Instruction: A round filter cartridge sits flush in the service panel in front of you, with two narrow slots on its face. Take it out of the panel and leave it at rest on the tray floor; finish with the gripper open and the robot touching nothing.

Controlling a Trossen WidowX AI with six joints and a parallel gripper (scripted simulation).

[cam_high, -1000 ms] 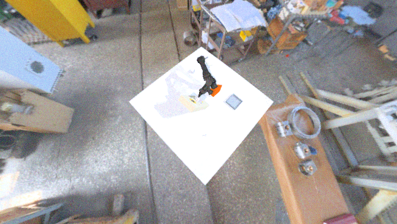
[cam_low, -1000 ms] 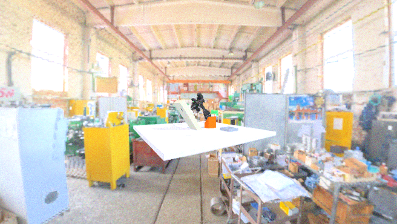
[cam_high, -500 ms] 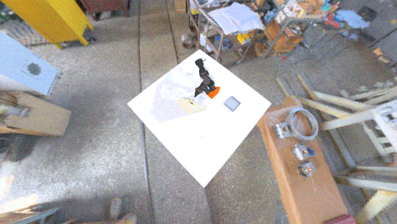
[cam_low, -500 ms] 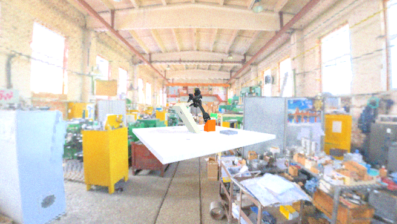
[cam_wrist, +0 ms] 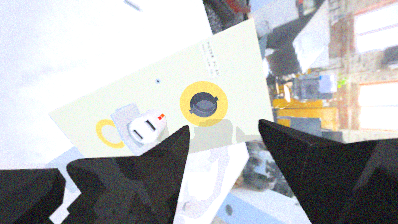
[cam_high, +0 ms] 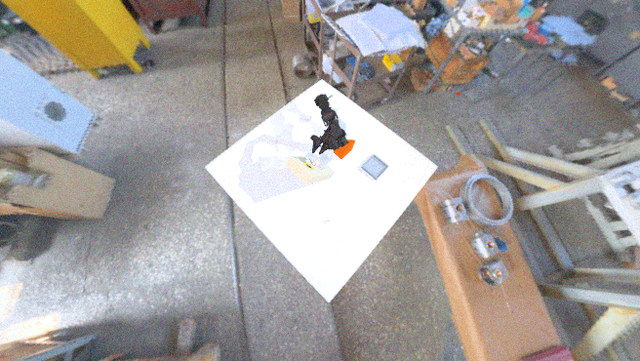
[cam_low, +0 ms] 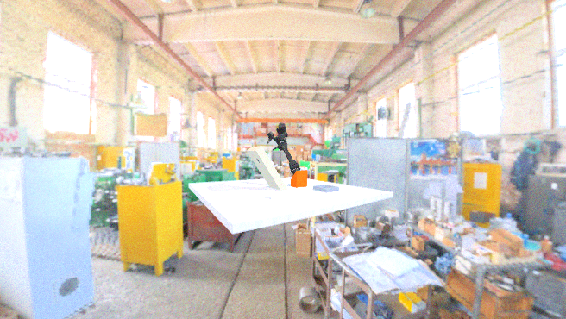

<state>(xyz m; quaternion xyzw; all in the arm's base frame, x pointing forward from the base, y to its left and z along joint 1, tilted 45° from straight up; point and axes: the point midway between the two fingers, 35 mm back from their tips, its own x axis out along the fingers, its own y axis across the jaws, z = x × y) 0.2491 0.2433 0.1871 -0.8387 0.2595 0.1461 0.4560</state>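
Now: gripper tip 14 cm above the round filter cartridge and 2 cm past it. The rest, counted from my gripper tip: grey tray: 41 cm behind, 34 cm below, 22 cm to the left; cream service panel: 16 cm below, 3 cm ahead.
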